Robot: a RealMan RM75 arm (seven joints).
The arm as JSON. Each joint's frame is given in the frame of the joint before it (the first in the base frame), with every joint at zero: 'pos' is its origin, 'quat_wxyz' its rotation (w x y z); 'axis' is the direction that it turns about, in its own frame. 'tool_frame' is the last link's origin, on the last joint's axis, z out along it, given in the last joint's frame.
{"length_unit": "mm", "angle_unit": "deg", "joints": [
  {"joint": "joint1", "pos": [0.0, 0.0, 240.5], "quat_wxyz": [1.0, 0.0, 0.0, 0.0], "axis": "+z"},
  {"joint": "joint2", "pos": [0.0, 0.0, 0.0], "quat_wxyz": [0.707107, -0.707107, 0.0, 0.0], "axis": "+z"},
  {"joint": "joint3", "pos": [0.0, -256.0, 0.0], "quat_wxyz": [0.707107, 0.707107, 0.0, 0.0], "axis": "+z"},
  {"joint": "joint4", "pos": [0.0, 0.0, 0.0], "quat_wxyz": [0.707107, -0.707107, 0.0, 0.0], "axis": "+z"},
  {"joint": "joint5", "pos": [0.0, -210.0, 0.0], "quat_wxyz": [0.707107, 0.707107, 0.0, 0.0], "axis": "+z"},
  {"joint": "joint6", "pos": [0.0, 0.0, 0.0], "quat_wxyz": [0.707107, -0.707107, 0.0, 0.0], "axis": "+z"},
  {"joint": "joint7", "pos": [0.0, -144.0, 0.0], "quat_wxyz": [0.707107, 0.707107, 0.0, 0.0], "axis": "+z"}
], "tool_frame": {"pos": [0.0, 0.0, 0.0], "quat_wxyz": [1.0, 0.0, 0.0, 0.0]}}
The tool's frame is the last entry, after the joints.
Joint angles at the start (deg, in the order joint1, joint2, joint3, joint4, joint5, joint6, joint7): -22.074, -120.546, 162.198, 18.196, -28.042, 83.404, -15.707
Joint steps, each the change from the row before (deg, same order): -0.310, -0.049, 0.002, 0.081, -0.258, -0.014, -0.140; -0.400, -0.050, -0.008, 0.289, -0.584, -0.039, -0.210; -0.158, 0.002, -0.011, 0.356, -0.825, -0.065, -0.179; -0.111, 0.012, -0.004, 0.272, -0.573, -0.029, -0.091; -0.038, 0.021, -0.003, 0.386, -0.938, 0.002, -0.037; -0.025, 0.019, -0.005, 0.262, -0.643, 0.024, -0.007; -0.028, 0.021, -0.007, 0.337, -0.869, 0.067, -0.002; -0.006, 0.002, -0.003, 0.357, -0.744, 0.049, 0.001; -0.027, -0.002, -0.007, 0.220, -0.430, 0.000, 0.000; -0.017, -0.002, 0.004, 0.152, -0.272, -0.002, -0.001; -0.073, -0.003, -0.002, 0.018, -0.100, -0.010, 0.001; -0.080, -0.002, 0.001, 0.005, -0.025, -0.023, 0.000
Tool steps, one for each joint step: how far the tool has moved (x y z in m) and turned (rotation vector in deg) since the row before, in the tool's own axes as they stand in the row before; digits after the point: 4 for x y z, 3 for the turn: 0.0009, -0.0008, 0.0020, -0.033, 0.255, -0.087; 0.0017, -0.0012, 0.0031, 0.159, 0.525, -0.250; 0.0015, -0.0015, 0.0019, 0.581, 0.511, -0.367; 0.0011, -0.0010, 0.0013, 0.388, 0.382, -0.230; 0.0015, -0.0014, 0.0013, 0.753, 0.576, -0.309; 0.0011, -0.0010, 0.0008, 0.515, 0.411, -0.192; 0.0015, -0.0013, 0.0011, 0.695, 0.574, -0.252; 0.0013, -0.0008, 0.0011, 0.587, 0.538, -0.274; 0.0007, -0.0005, 0.0008, 0.328, 0.305, -0.159; 0.0005, -0.0002, 0.0005, 0.197, 0.197, -0.112; 0.0002, -0.0003, 0.0004, 0.032, 0.058, 0.008; 0.0001, -0.0002, 0.0004, -0.040, 0.015, 0.026
